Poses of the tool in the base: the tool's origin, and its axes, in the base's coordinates. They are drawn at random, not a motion.
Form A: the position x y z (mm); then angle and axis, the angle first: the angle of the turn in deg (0 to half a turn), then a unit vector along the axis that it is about.
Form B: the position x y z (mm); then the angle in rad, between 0 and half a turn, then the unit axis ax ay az. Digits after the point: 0 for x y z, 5 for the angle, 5 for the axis.
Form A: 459 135 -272 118.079 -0.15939 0.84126 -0.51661
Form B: 459 135 -272 2.06087 -0.15939 0.84126 -0.51661
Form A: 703 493 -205 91.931 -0.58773 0.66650 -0.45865
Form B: 703 493 -205 1.60450 -0.58773 0.66650 -0.45865
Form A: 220 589 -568 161.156 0.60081 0.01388 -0.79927
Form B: 220 589 -568 2.81270 0.60081 0.01388 -0.79927
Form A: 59 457 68 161.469 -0.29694 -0.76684 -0.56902
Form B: 59 457 68 2.81817 -0.29694 -0.76684 -0.56902
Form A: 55 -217 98 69.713 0.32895 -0.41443 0.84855
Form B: 55 -217 98 1.21672 0.32895 -0.41443 0.84855
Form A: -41 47 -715 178.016 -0.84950 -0.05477 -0.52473
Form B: -41 47 -715 3.10697 -0.84950 -0.05477 -0.52473
